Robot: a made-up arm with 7 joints.
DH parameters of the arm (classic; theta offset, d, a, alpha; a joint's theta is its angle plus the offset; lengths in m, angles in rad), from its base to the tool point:
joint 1: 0 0.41 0 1.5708
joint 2: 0 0.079 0 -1.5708
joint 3: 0 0.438 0.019 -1.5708
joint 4: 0 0.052 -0.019 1.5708
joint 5: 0 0.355 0 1.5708
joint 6: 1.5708 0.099 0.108 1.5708
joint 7: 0 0.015 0 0
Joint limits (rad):
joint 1: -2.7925..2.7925
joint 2: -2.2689..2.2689
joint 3: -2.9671..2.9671
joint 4: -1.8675..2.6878
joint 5: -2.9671..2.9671
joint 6: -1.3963..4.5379
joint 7: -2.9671..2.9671
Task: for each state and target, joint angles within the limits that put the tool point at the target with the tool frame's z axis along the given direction. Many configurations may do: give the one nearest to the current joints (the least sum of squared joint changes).
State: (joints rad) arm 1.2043 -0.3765 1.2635 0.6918 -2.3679 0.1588 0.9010
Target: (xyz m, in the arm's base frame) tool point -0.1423 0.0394 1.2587 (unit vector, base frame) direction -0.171 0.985 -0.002
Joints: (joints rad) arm 1.4764 -0.2903 2.1081 0.8894 -1.9486 -0.0193 0.9010
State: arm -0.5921 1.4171 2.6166 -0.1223 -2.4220 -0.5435 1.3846
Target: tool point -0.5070 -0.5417 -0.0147 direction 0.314 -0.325 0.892
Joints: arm 0.1700 2.1840 1.8948 -0.6941 -2.6819 -0.2109 1.3846
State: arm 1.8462 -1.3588 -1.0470 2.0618 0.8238 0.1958 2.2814
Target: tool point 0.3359 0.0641 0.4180 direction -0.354 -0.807 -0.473
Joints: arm 1.6233 -1.6278 -1.4282 2.5630 0.6947 0.4795 2.2814
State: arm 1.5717 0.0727 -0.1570 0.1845 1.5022 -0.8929 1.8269
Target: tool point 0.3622 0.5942 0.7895 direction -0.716 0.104 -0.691
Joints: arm 1.3538 -0.4926 -0.4945 0.8750 1.0654 -0.4999 1.8269
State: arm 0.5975 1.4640 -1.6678 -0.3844 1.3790 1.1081 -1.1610
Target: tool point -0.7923 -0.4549 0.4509 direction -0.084 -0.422 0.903
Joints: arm 0.3971 1.5409 -1.7832 -0.1375 1.3684 0.2455 -1.1610
